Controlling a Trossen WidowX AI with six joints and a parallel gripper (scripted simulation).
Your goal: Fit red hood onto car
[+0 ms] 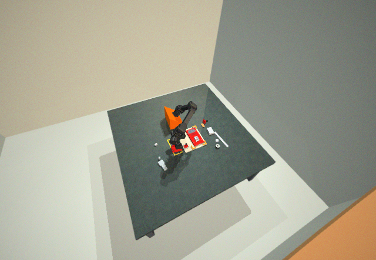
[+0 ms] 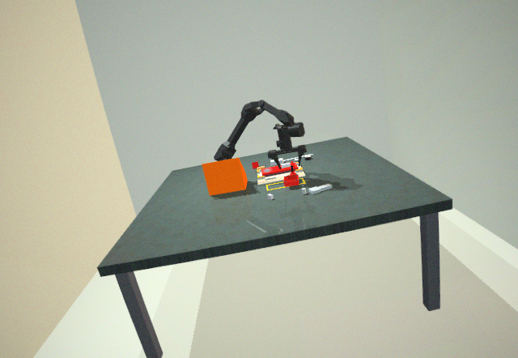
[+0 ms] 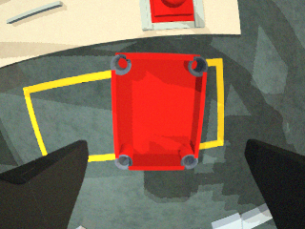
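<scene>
My gripper tip is 70 mm above the red hood. From my gripper tip the other things lie so: white ribbed engine block: 220 mm to the left, 50 mm below, 20 mm ahead; then wheel: 360 mm to the left, 180 mm ahead, 70 mm below; then cream jig: 190 mm to the left, 60 mm below, 20 mm behind.
</scene>
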